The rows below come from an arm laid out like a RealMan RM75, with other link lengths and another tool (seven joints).
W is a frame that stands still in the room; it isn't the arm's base.
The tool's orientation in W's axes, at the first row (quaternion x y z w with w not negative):
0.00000, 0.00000, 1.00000, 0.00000
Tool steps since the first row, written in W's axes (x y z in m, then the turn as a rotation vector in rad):
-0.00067, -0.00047, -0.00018, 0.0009, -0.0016, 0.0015
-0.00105, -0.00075, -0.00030, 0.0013, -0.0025, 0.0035
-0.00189, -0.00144, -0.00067, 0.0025, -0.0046, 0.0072
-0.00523, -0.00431, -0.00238, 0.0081, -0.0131, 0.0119
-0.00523, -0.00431, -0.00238, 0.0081, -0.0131, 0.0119
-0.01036, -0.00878, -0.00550, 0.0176, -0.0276, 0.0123
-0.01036, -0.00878, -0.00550, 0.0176, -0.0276, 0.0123
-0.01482, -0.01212, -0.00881, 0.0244, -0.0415, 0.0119
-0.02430, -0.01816, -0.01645, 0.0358, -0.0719, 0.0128
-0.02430, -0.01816, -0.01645, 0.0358, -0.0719, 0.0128
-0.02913, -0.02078, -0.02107, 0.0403, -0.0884, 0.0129
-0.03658, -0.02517, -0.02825, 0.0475, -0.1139, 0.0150
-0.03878, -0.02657, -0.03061, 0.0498, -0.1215, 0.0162
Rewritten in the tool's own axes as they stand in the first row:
0.00067, 0.00047, -0.00018, -0.0009, 0.0016, 0.0015
0.00105, 0.00075, -0.00030, -0.0013, 0.0025, 0.0035
0.00189, 0.00144, -0.00067, -0.0025, 0.0046, 0.0072
0.00523, 0.00431, -0.00238, -0.0081, 0.0131, 0.0119
0.00523, 0.00431, -0.00238, -0.0081, 0.0131, 0.0119
0.01036, 0.00878, -0.00550, -0.0176, 0.0276, 0.0123
0.01036, 0.00878, -0.00550, -0.0176, 0.0276, 0.0123
0.01482, 0.01212, -0.00881, -0.0244, 0.0415, 0.0119
0.02430, 0.01816, -0.01645, -0.0358, 0.0719, 0.0128
0.02430, 0.01816, -0.01645, -0.0358, 0.0719, 0.0128
0.02913, 0.02078, -0.02107, -0.0403, 0.0884, 0.0129
0.03658, 0.02517, -0.02825, -0.0475, 0.1139, 0.0150
0.03878, 0.02657, -0.03061, -0.0498, 0.1215, 0.0162

